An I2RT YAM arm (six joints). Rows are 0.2 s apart.
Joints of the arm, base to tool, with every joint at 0 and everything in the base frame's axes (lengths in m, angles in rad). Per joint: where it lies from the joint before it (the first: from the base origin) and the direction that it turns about. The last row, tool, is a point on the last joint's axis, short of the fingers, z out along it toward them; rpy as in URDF.
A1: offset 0.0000 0.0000 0.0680 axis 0 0 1
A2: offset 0.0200 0.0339 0.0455 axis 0 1 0
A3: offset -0.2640 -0.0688 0.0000 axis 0 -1 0
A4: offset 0.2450 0.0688 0.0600 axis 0 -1 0
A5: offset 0.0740 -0.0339 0.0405 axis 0 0 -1
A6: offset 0.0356 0.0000 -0.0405 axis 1 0 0
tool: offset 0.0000 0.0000 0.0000 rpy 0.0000 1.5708 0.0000
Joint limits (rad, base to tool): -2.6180..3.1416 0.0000..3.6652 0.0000..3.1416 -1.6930..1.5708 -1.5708..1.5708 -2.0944..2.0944
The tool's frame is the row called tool.
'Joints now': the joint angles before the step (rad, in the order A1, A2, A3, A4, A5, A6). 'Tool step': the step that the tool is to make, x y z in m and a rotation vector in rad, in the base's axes. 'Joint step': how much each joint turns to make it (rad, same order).
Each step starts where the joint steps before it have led.
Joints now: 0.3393, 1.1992, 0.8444, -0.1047, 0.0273, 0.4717
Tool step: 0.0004, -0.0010, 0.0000, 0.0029, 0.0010, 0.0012
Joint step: -0.0048, 0.0002, 0.0001, 0.0001, -0.0068, 0.0001
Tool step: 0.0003, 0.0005, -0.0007, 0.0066, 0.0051, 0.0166
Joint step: -0.0012, 0.0026, -0.0001, 0.0001, -0.0194, -0.0008
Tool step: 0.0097, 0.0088, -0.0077, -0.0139, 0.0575, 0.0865
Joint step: 0.0092, 0.0653, 0.0348, -0.0294, -0.0710, -0.0313
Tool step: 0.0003, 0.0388, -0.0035, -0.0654, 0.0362, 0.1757
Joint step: 0.1184, 0.0787, 0.0669, -0.0527, -0.0246, -0.0695
